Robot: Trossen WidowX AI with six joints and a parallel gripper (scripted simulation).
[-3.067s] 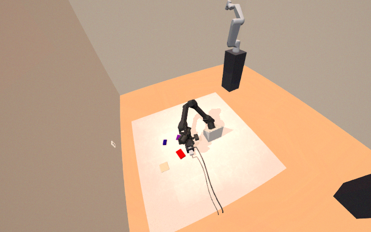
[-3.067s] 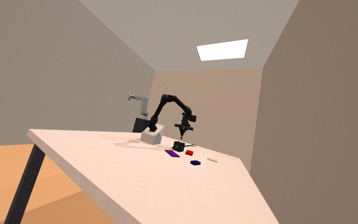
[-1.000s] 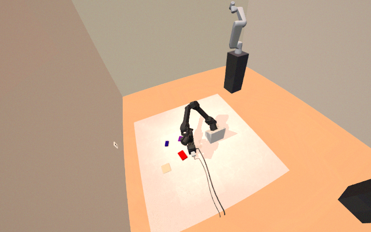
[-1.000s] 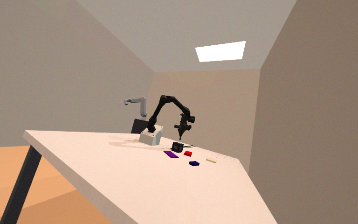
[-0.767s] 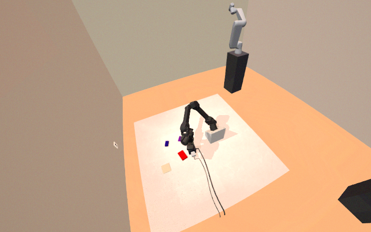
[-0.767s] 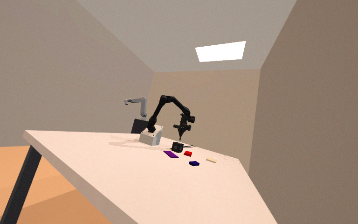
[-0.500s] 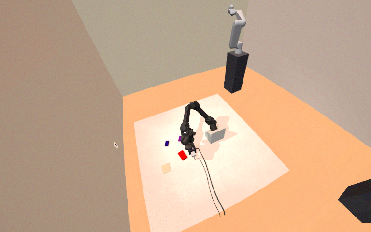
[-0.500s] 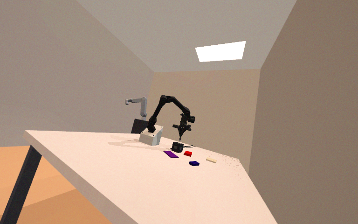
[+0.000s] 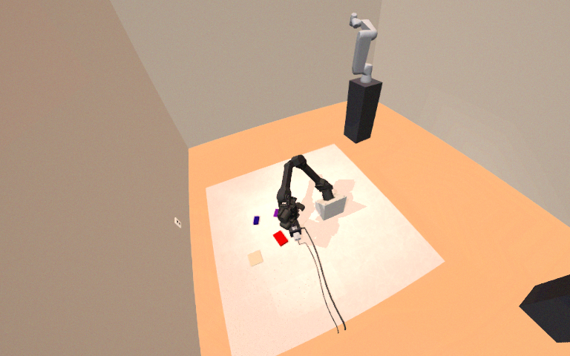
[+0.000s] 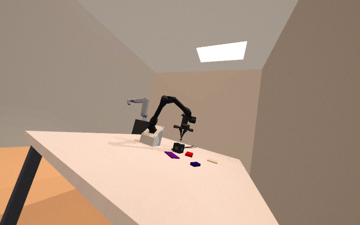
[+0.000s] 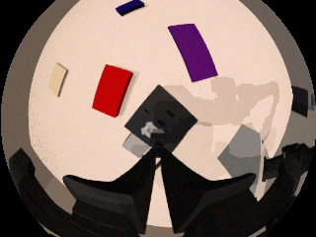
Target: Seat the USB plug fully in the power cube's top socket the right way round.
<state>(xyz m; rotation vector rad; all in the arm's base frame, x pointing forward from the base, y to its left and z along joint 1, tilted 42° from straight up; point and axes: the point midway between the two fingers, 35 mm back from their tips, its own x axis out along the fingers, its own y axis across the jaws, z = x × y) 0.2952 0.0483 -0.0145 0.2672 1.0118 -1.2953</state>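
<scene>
Right now the USB plug is 20 mm below my gripper tip. The rest, counted from my gripper tip: red block (110 mm ahead, 120 mm below); then purple tile (10 mm ahead, 170 mm to the right, 130 mm below); then dark blue block (200 mm ahead, 220 mm to the right, 130 mm below).
</scene>
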